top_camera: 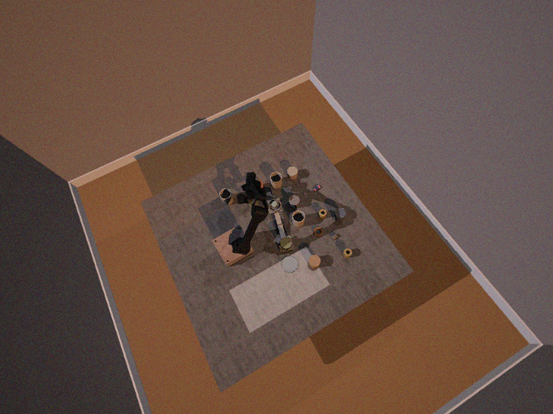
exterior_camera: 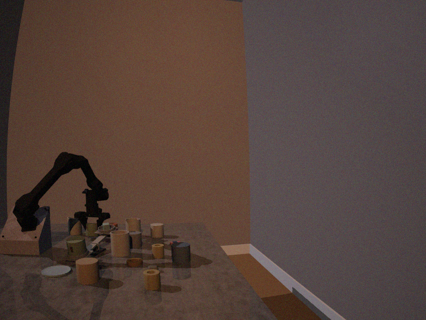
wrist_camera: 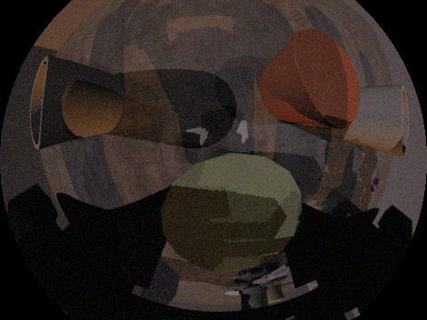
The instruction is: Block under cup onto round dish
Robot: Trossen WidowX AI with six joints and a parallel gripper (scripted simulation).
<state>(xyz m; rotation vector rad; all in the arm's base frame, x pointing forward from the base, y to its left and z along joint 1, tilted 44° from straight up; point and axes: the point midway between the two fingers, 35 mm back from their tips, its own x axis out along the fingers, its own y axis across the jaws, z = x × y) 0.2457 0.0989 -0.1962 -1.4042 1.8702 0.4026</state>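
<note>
My gripper tip is now 8 cm short of the pale green block, 13 cm to the left of it and 5 cm below it. From my gripper tip the other things lie so: beam 4 cm ahead, 24 cm to the right; red piece 8 cm ahead, 5 cm to the left; green cup 2 cm behind, 38 cm to the right, 2 cm above.
</note>
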